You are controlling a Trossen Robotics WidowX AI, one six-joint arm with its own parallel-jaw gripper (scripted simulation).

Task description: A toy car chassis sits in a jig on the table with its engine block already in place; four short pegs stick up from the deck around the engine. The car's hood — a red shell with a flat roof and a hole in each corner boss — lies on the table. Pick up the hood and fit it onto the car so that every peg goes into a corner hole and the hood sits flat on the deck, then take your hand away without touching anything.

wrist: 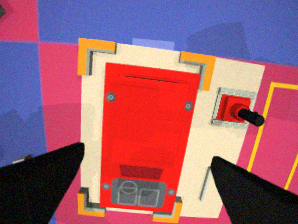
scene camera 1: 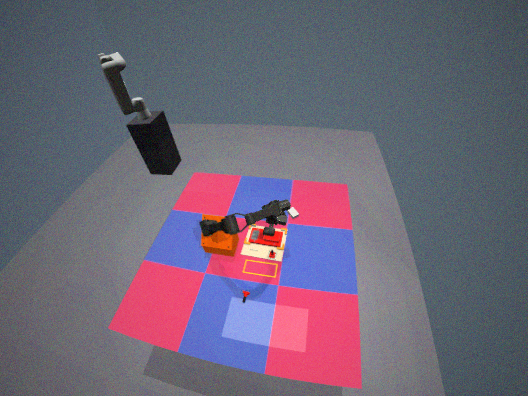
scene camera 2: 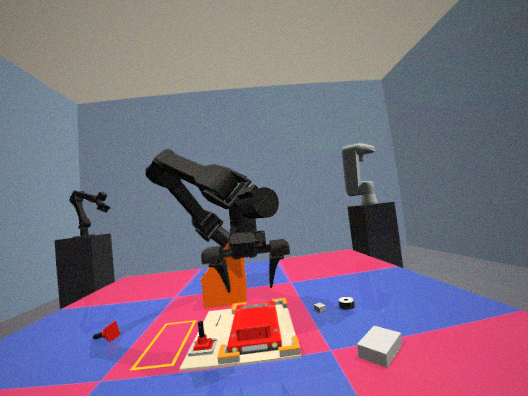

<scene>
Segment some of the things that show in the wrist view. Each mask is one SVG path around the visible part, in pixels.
My gripper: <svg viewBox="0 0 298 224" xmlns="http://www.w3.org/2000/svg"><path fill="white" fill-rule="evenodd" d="M213 156L210 165L212 177L231 224L298 224L298 195L276 184L272 184L266 179L262 179L253 174L253 172L249 172L220 156ZM85 144L75 142L49 153L43 153L28 160L0 167L0 224L50 223L50 219L53 217L54 212L57 210L80 169L85 154Z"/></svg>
A red hood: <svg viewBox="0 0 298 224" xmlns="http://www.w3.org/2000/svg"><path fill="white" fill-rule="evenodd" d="M117 75L111 163L173 169L189 84Z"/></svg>
</scene>
